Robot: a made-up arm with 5 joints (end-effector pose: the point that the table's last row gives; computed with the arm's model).
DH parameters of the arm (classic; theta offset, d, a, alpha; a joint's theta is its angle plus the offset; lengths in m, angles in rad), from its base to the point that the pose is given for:
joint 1: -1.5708 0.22 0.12 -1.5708
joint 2: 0 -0.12 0 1.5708
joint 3: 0 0.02 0.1 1.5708
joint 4: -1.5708 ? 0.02 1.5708
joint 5: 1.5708 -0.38 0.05 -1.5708
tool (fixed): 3.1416 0.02 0 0
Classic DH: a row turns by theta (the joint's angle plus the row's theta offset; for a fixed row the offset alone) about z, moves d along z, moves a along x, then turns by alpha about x.
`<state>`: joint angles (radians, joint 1 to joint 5).
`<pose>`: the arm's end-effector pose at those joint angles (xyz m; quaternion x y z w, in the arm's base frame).
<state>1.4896 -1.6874 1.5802 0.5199 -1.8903</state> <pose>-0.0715 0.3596 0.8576 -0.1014 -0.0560 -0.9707 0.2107</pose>
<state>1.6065 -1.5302 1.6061 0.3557 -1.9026</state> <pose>0.0493 0.3870 0.8680 -0.1845 -0.0462 -0.9633 0.1897</pose>
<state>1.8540 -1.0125 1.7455 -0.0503 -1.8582</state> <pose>0.3357 0.5811 0.6668 -0.3899 -0.1463 -0.9018 0.1154</pose>
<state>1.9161 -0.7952 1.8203 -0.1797 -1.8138</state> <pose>0.3784 0.6582 0.5164 -0.4405 -0.2220 -0.8645 0.0967</pose>
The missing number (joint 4, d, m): 0.66
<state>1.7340 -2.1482 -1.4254 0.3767 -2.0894</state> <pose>0.4651 -0.6225 -0.3127 0.1205 0.8418 -0.0231 0.5257</pose>
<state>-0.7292 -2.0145 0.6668 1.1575 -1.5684</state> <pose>-0.0259 0.6593 0.6787 -0.3906 0.2630 0.7897 0.3933</pose>
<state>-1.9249 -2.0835 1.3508 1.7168 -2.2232</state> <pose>0.5724 -0.0540 0.5916 0.3550 -0.0254 0.5420 0.7613</pose>
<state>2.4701 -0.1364 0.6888 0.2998 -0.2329</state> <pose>0.8588 0.4794 0.4502 -0.0729 0.1983 -0.9767 0.0382</pose>
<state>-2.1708 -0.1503 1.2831 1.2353 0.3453</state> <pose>-0.5821 0.5401 0.7091 -0.4518 0.4311 -0.3896 0.6769</pose>
